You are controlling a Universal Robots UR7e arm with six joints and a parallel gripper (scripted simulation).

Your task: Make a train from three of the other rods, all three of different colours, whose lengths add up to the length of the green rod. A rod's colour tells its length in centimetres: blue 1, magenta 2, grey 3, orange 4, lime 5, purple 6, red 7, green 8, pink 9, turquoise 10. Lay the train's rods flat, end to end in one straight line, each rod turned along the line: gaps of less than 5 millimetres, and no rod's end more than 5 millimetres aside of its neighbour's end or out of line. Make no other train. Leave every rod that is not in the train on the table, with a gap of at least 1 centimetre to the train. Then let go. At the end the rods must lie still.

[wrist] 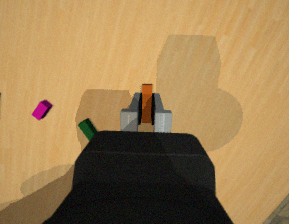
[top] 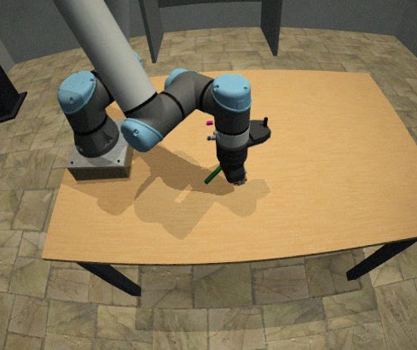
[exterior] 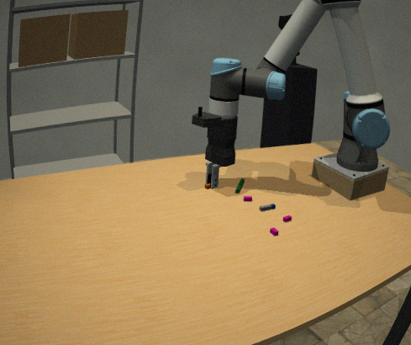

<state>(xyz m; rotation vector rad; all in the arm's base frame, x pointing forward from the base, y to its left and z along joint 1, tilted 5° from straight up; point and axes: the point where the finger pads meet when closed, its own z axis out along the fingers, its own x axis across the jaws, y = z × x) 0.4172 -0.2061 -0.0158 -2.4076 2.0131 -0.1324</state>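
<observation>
Now: the grey rod 4 cm behind my hand, 18 cm to the left of it and 1 cm below it. Round my hand: blue rod (6 cm behind, 18 cm to the left, 1 cm below); orange rod (1 cm below); green rod (6 cm behind, 4 cm to the left, 1 cm below).
</observation>
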